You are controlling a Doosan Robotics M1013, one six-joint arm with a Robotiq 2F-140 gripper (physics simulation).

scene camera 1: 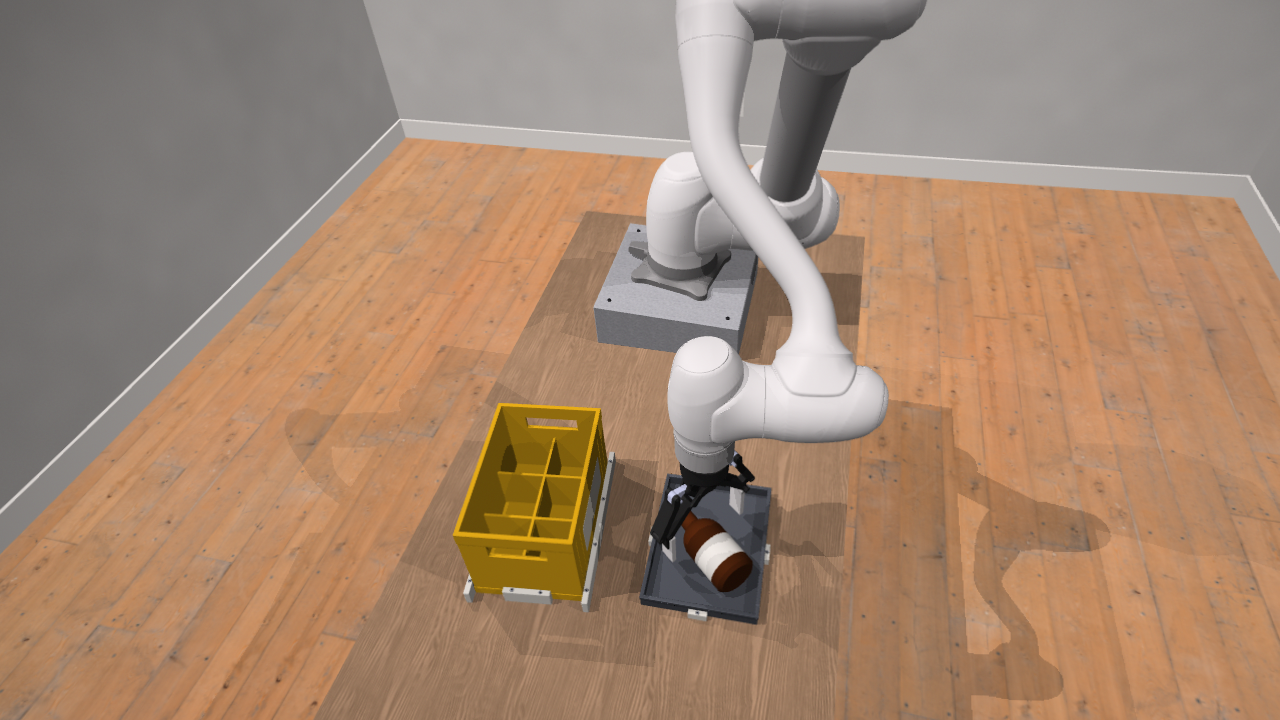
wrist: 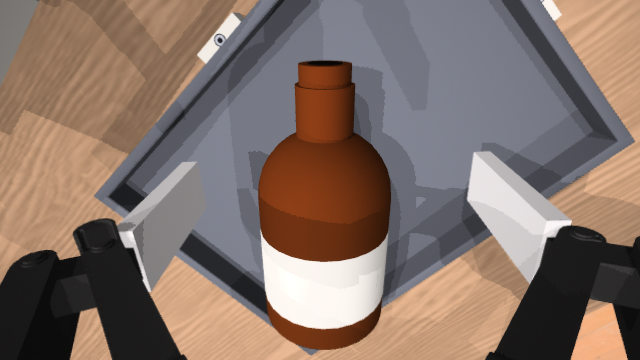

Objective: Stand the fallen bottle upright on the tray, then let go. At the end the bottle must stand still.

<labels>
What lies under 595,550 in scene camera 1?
A pale rail.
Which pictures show the yellow crate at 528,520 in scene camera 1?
Scene camera 1 only.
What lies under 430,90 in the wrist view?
A dark grey tray.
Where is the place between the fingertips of my gripper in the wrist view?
333,180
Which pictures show the brown bottle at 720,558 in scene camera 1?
Scene camera 1 and the wrist view: all of them.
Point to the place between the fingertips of my gripper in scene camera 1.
703,531
</labels>
